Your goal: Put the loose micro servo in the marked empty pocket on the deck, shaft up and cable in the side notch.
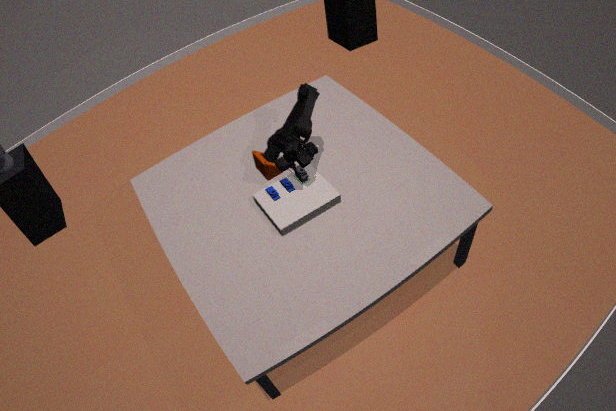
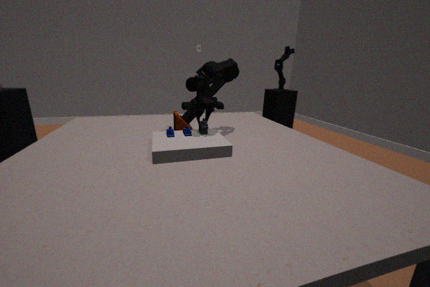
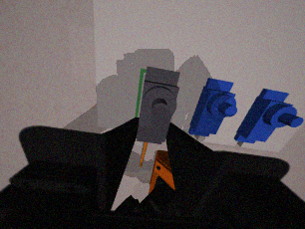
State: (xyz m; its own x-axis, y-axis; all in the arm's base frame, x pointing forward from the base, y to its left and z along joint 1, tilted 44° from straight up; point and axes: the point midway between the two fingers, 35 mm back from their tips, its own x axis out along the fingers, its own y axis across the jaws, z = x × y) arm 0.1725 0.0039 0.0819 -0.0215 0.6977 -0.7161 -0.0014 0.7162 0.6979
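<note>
Right now my gripper tip is 120 mm short of the white deck, 70 mm to the left of it and 60 mm above it.
</note>
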